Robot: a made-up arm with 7 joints.
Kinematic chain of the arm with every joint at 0, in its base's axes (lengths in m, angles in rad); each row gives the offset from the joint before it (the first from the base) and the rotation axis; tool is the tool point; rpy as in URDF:
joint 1: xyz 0 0 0.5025 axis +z
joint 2: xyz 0 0 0 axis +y
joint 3: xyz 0 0 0.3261 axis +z
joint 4: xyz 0.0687 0 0 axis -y
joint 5: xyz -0.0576 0 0.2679 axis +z
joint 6: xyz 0 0 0 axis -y
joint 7: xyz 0.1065 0 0 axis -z
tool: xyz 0 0 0 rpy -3.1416 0 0
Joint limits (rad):
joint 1: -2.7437..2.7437
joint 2: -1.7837..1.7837
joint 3: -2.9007..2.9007
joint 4: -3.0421..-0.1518
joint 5: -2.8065..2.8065
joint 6: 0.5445..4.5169
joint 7: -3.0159..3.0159
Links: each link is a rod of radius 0.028 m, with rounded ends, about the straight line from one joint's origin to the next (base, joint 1, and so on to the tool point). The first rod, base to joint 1, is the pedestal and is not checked.
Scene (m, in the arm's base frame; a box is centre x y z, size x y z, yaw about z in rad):
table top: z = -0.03
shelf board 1: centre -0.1 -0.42 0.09 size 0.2 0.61 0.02 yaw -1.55
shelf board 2: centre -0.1 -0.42 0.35 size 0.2 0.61 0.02 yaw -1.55
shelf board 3: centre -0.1 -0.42 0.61 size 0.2 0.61 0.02 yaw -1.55
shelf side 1: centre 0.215 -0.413 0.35 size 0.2 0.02 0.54 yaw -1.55
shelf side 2: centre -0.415 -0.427 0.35 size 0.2 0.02 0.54 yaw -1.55
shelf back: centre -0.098 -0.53 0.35 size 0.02 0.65 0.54 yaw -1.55
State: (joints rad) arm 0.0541 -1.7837 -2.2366 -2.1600 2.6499 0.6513 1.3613
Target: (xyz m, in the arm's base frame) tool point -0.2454 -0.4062 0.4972
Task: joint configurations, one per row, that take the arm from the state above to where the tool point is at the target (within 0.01 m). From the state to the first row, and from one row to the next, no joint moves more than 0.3 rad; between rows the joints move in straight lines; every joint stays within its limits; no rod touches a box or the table.
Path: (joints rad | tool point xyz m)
1: -0.1085 -1.6724 -2.3874 -2.3599 2.6555 0.6578 1.3613 | -0.1869 -0.2820 0.2229
2: -0.2711 -1.5611 -2.5382 -2.5598 2.6611 0.6643 1.3613 | -0.1817 -0.1960 0.2274
3: -0.3683 -1.5362 -2.2874 -2.6081 2.5946 0.6244 1.3613 | -0.2132 -0.2320 0.3105
4: -0.4655 -1.5113 -2.0367 -2.6563 2.5282 0.5844 1.3613 | -0.2381 -0.2423 0.4031
5: -0.5626 -1.4864 -1.7859 -2.7046 2.4618 0.5445 1.3613 | -0.2491 -0.2291 0.4972
6: -0.2920 -1.4916 -1.7663 -2.4586 2.5054 0.5651 1.3613 | -0.2593 -0.3166 0.4946
7: -0.0214 -1.4969 -1.7467 -2.2126 2.5490 0.5856 1.3613 | -0.2454 -0.4062 0.4972

